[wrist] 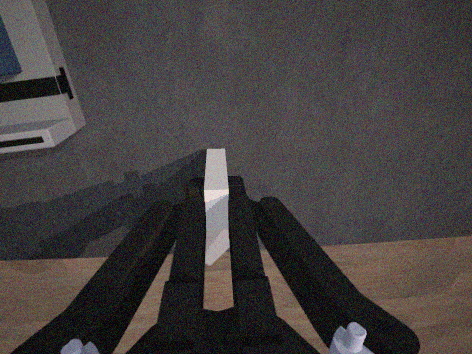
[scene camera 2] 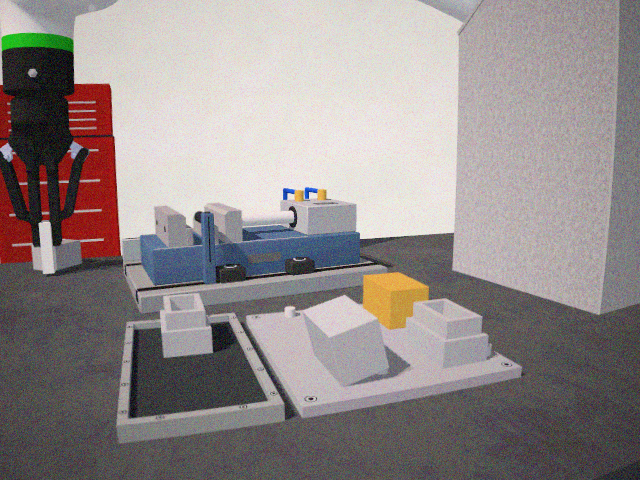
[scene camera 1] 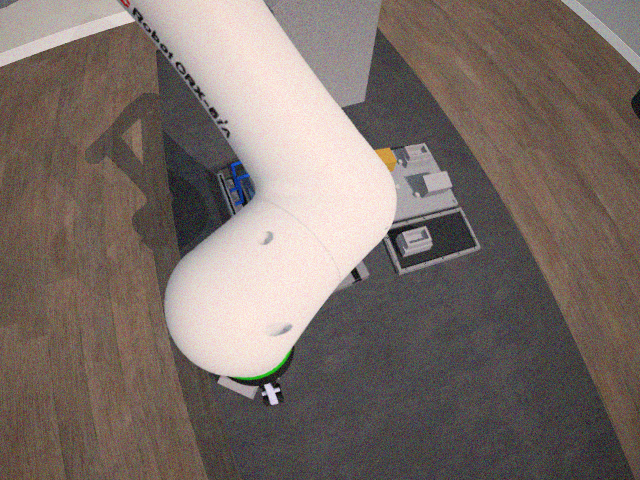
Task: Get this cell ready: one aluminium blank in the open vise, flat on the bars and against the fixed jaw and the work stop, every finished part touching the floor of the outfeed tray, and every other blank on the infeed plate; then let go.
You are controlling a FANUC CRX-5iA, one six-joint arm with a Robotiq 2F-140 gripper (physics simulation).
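Places are measured from the arm's base along level axes (x ahead, y left, z up), in millimetres.
Where they show: gripper, fingertip midpoint: (wrist: 216, 165) (scene camera 2: 50, 271).
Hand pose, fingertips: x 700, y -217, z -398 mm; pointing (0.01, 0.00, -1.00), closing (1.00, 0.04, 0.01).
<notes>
Each offset is from my fingertips to the top centre of the thing. "spot": to the spot under its first point.
My gripper (scene camera 1: 271, 393) (scene camera 2: 46, 248) (wrist: 216, 165) is shut and empty, pads together, low over the table. A grey blank {2 mm back, 51 mm right, 32 mm up} (scene camera 1: 237, 387) (scene camera 2: 70, 255) lies close behind it, partly hidden by the gripper. The blue vise {spot: 353 mm back, 153 mm left, 39 mm up} (scene camera 2: 325, 248) has a gap between its jaws; no blank shows there. The work stop {spot: 206 mm back, 194 mm left, 56 mm up} (scene camera 2: 208, 248) stands at its near side. One stepped, hollow finished part {170 mm back, 327 mm left, 37 mm up} (scene camera 1: 415, 241) (scene camera 2: 186, 335) stands upright in the outfeed tray (scene camera 1: 439, 261) (scene camera 2: 201, 426). Another finished part {365 mm back, 416 mm left, 39 mm up} (scene camera 1: 416, 152) (scene camera 2: 454, 341) and a tilted blank {277 mm back, 420 mm left, 50 mm up} (scene camera 1: 437, 181) (scene camera 2: 346, 343) are on the infeed plate {317 mm back, 371 mm left, 4 mm up} (scene camera 1: 426, 210) (scene camera 2: 279, 356).
An orange block {364 mm back, 326 mm left, 40 mm up} (scene camera 1: 385, 159) (scene camera 2: 395, 299) stands at the infeed plate's back edge. A large grey cabinet (scene camera 1: 330, 51) (scene camera 2: 532, 155) rises beyond the plate. A red tool chest (scene camera 2: 95, 170) stands behind my gripper. The vise's base {spot: 126 mm back, 47 mm left, 16 mm up} (wrist: 40, 112) shows at the wrist view's upper left.
</notes>
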